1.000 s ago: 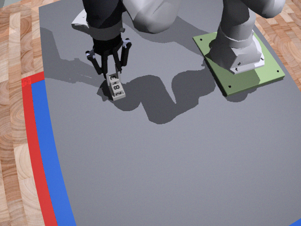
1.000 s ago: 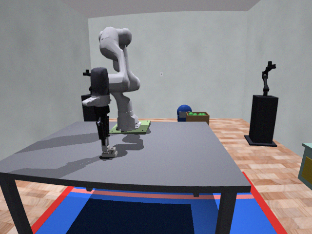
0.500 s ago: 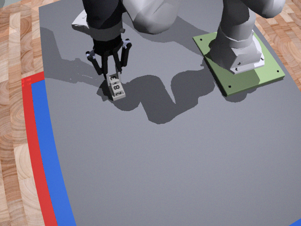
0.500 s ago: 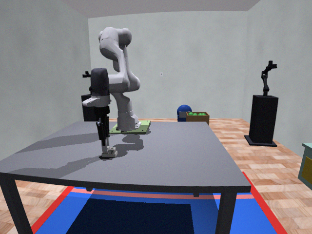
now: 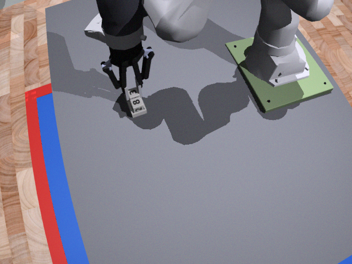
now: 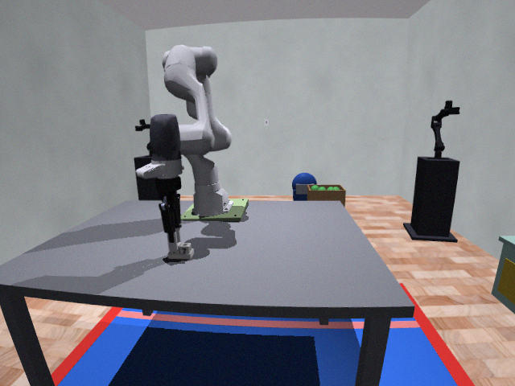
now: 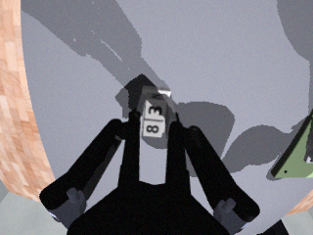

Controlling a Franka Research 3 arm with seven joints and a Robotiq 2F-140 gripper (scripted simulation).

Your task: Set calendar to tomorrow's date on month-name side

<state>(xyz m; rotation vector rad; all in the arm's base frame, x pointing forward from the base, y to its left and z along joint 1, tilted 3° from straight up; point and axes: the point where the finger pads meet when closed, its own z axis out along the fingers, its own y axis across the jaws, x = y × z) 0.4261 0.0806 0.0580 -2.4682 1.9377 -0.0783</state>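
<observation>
The tray is 2 cm to the left of my hand and 5 cm below it.
</observation>
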